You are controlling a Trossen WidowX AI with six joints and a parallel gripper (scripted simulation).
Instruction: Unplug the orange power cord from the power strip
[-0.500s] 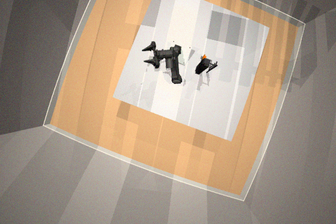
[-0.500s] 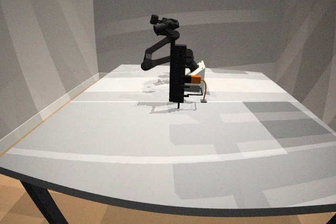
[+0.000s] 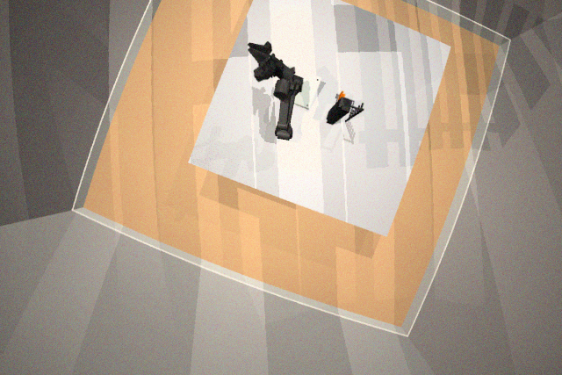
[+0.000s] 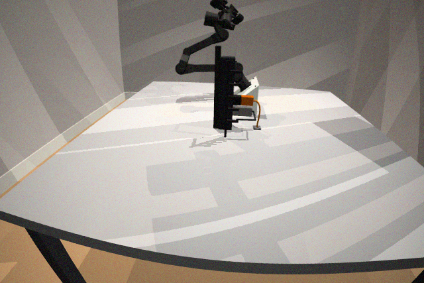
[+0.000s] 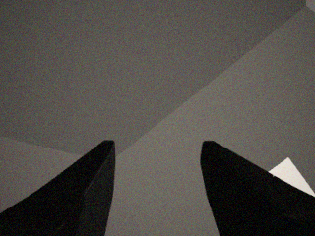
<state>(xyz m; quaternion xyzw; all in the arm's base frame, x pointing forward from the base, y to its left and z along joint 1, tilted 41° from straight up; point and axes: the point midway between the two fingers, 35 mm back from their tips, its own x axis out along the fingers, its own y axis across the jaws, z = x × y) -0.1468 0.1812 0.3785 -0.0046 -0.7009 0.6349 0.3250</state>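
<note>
Right now the orange plug is 44 cm ahead of my gripper tip, 40 cm below it and 8 cm to the left of it.
</note>
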